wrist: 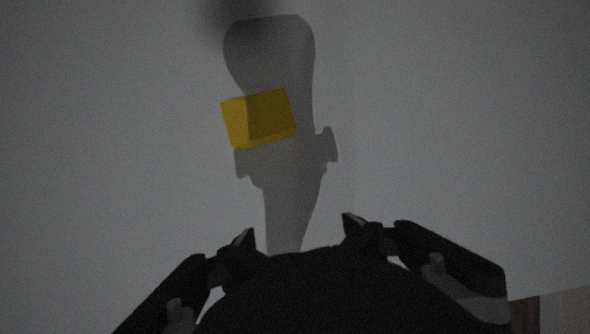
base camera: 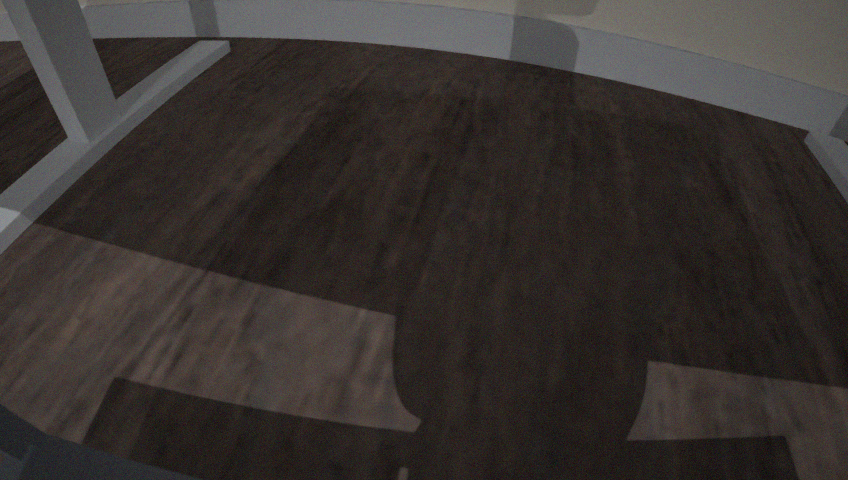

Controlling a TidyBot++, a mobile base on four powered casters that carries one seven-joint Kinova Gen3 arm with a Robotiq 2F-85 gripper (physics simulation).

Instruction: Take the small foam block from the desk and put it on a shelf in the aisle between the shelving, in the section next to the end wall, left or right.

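Frame: origin at the arm's base, x ahead, y left, z up, level; centimetres.
Seen in the pictures: gripper, fingertip midpoint: (wrist: 299,230).
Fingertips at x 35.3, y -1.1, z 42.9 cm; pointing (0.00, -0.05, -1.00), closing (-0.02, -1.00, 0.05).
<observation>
A point is followed by its place in that frame.
The small foam block (wrist: 270,119) @(x 48.4, y -0.1, z 36.9 cm) is yellow and lies on the pale grey desk top (wrist: 125,150) @(x 48.5, y 22.6, z 32.4 cm) in the wrist view, above the middle and a little left of centre, slightly turned. The arm's shadow falls partly across it. My gripper (wrist: 299,230) @(x 35.3, y -1.1, z 42.9 cm) is open and empty, with its two black fingertips wide apart at the lower part of the wrist view. The block is beyond the fingertips in that view, a little to the left, and is not between them. The gripper and the block do not show in the base camera view. The shelving does not show in either view.
In the base camera view, a grey desk leg with a floor bar (base camera: 160,80) stands at the left, and part of another bar (base camera: 830,157) shows at the right edge. A pale baseboard (base camera: 416,35) @(x 96.8, y 9.3, z -37.0 cm) runs along the wall behind the dark wooden floor (base camera: 476,208) @(x 50.1, y -2.7, z -39.6 cm).
</observation>
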